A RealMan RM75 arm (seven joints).
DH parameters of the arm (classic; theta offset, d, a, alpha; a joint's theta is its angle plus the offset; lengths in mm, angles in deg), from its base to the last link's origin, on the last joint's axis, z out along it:
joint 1: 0 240.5 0 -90
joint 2: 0 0 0 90
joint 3: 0 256 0 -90
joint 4: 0 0 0 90
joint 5: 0 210 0 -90
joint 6: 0 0 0 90
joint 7: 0 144 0 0
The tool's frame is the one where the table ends.
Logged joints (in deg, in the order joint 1, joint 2, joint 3, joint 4, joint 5, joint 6, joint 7), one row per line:
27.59, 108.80, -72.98, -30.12, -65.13, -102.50, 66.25
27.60, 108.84, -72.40, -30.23, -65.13, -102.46, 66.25
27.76, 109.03, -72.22, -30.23, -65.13, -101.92, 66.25
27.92, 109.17, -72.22, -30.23, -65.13, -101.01, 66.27
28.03, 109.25, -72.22, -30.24, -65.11, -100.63, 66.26
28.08, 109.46, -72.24, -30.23, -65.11, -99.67, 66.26
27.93, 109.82, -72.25, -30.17, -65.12, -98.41, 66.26
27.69, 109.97, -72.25, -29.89, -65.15, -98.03, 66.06
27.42, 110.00, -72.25, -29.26, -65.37, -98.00, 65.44
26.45, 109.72, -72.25, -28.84, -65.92, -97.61, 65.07
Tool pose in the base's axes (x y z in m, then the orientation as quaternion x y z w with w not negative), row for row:
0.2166, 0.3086, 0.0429, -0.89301, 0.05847, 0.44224, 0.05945
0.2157, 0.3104, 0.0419, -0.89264, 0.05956, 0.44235, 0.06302
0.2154, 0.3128, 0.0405, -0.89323, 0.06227, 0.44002, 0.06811
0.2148, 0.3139, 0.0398, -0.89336, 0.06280, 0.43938, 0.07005
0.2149, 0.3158, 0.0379, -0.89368, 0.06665, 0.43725, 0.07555
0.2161, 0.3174, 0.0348, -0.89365, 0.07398, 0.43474, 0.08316
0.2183, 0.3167, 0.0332, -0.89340, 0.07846, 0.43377, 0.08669
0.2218, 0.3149, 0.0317, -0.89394, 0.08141, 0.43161, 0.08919
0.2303, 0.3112, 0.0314, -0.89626, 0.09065, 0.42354, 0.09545
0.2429, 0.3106, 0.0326, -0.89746, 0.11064, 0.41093, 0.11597
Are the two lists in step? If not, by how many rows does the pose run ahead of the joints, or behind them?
The pose runs 1 row ahead of the joints: the pose in row i belongs to the joints in row i + 1.
